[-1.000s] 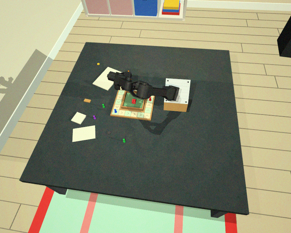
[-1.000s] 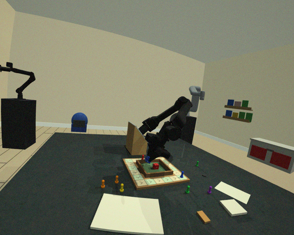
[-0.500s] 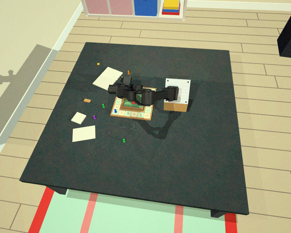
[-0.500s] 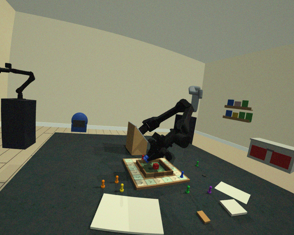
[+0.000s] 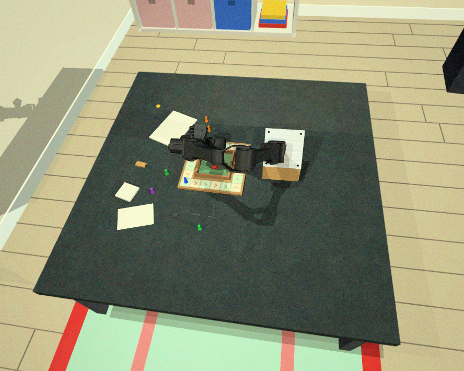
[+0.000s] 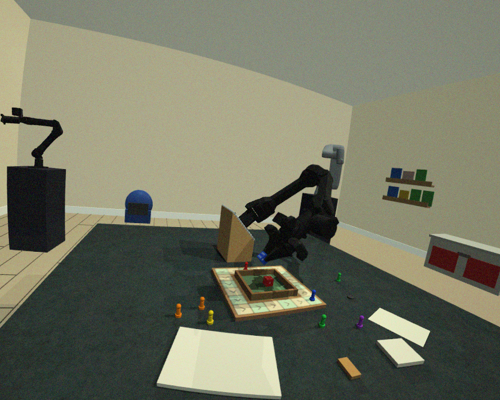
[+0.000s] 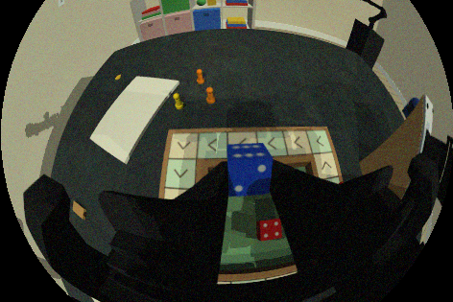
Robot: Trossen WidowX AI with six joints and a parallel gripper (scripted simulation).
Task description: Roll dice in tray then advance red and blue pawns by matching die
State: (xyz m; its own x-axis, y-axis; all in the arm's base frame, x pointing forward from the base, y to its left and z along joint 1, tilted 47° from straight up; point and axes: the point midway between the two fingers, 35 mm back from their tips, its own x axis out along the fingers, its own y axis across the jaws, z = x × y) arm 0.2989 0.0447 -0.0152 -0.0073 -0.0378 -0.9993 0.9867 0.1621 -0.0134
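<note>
Now: the red pawn 150 mm behind my gripper tip and 90 mm below it. Also, from my gripper tip: blue pawn 160 mm to the left, 90 mm below, 60 mm ahead; then purple pawn 230 mm to the left, 190 mm ahead, 110 mm below.
</note>
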